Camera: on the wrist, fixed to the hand. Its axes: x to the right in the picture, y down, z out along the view.
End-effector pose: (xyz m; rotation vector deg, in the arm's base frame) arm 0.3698 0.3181 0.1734 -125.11 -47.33 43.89
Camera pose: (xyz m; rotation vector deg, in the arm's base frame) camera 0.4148 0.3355 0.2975 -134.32 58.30 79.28
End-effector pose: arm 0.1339 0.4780 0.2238 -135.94 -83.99 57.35
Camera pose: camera 0.1343 0.5459 0.3383 154.22 -33.28 -59.96
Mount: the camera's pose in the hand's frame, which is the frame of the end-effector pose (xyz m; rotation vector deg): 0.0062 -0.0878 -0.0999 10.22 -0.84 84.12
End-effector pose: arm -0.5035 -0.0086 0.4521 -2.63 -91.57 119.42
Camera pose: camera -0.4438 0.0989 0.5031 57.05 54.41 -117.78
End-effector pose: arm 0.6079 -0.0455 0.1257 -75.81 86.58 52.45
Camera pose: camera 0.6791 -0.1543 0.1544 8.74 139.09 87.89
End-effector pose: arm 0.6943 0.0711 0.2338 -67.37 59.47 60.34
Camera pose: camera 0.7748 -0.0349 0.2348 -3.92 113.50 112.51
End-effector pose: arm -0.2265 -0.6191 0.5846 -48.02 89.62 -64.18
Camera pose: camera -0.3257 -0.6286 0.6729 27.19 84.94 -7.48
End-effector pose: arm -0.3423 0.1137 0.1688 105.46 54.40 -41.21
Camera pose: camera -0.4046 0.2313 0.1649 118.34 -33.87 7.54
